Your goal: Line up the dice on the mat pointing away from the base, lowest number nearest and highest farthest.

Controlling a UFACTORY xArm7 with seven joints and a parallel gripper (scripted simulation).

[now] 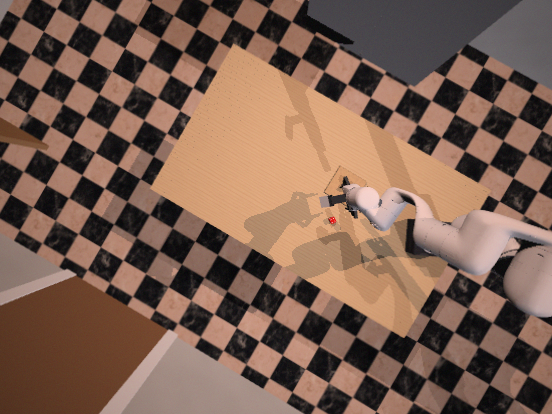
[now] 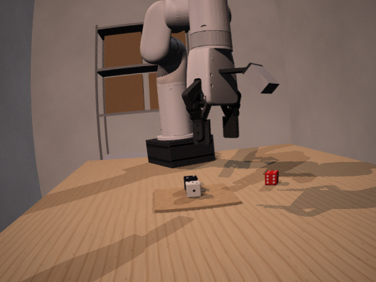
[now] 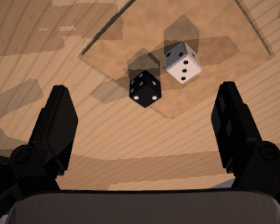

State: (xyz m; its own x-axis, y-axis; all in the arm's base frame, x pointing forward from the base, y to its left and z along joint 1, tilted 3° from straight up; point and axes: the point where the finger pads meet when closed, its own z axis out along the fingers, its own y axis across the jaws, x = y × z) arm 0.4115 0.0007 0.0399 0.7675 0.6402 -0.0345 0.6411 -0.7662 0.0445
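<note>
Now: the red die 10 mm behind my hand, 110 mm to the left of it and 100 mm below it. The rest, counted from my hand: white die 50 mm to the right, 90 mm below; then thin mat 50 mm to the right, 110 mm below; then black die 50 mm behind, 40 mm to the right, 90 mm below.
</note>
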